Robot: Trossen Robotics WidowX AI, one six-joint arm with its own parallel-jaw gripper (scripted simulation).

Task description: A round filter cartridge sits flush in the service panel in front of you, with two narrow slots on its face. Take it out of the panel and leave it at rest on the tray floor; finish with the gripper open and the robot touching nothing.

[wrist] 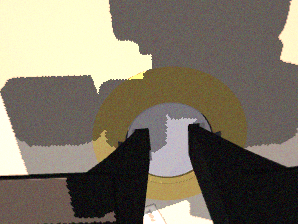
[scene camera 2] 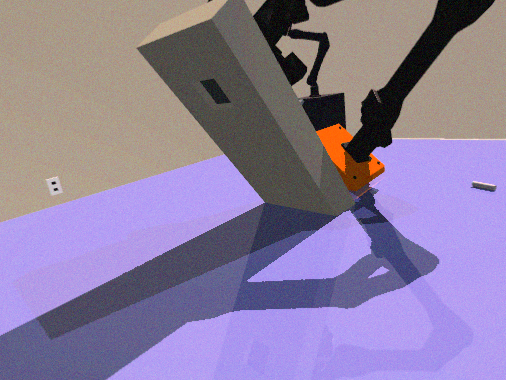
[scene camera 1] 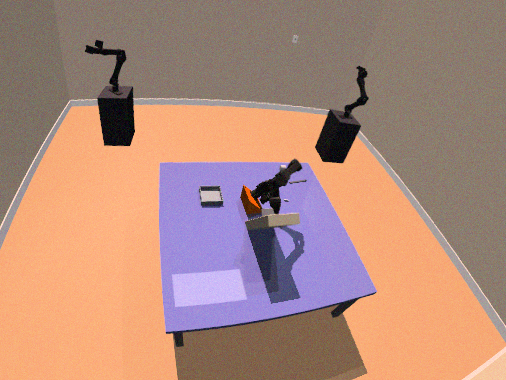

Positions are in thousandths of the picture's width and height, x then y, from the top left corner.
A round grey filter cartridge shows in the wrist view (565, 551); in scene camera 2 it is hidden by a beige stand, in scene camera 1 it is hidden by a beige stand.
